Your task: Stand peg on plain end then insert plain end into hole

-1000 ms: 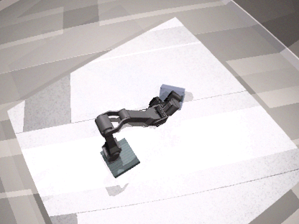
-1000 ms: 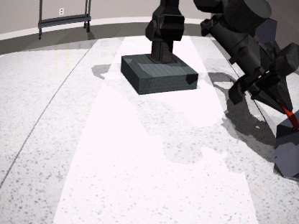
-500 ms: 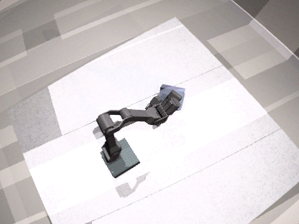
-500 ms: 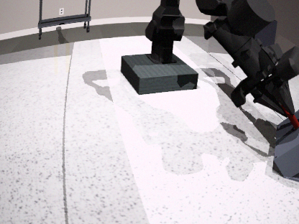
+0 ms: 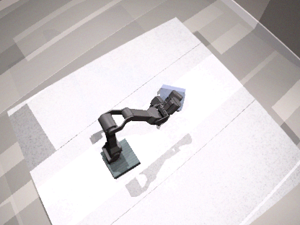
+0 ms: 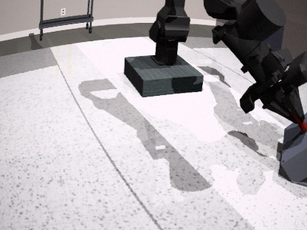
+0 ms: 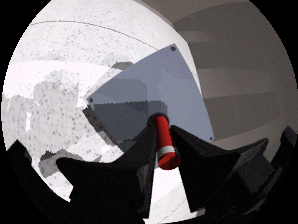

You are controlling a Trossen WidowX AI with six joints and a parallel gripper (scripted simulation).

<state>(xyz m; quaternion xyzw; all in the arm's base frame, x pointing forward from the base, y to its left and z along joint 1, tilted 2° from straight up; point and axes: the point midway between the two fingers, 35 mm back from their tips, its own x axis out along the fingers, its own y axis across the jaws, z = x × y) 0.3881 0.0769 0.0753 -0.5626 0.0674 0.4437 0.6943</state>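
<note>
Now: gripper tip 1 cm past the red peg, 1 cm to the left of it and 1 cm below it. Round my gripper tip: grey-blue sloped panel (3 cm ahead, 2 cm to the left, 3 cm below).
</note>
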